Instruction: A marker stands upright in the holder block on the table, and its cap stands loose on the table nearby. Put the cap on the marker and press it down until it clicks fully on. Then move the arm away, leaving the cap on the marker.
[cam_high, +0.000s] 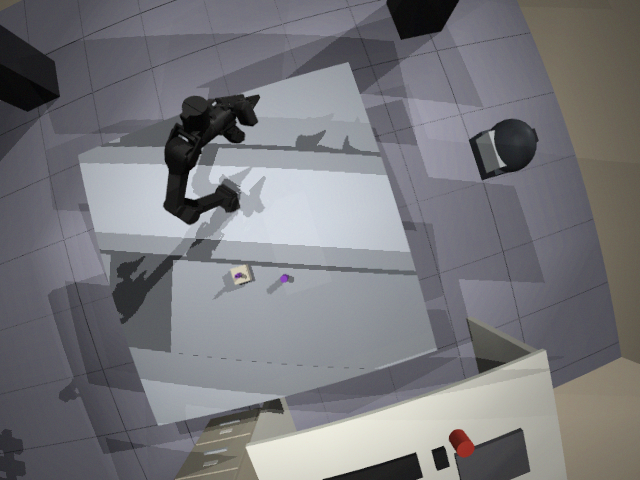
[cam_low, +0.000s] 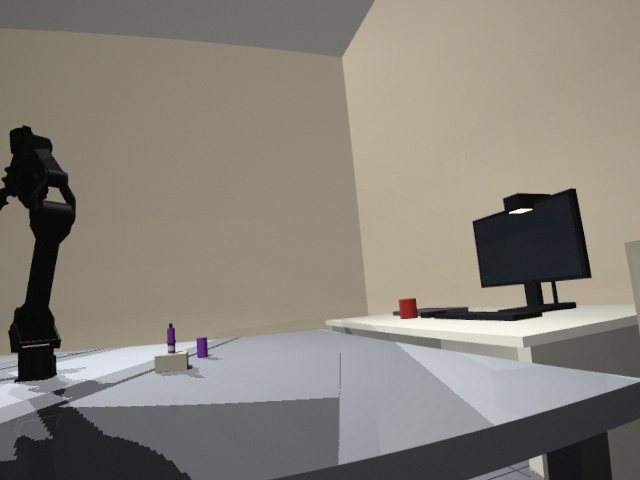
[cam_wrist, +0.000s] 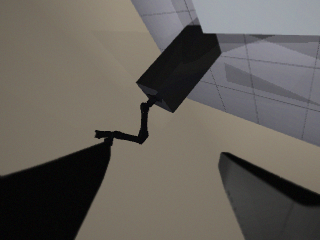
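The purple cap lies 54 cm ahead of my gripper tip, 43 cm below it and 12 cm to the right of it. Round my gripper tip: beige holder block: 47 cm ahead, 44 cm below, 28 cm to the right; purple marker: 47 cm ahead, 38 cm below, 28 cm to the right.
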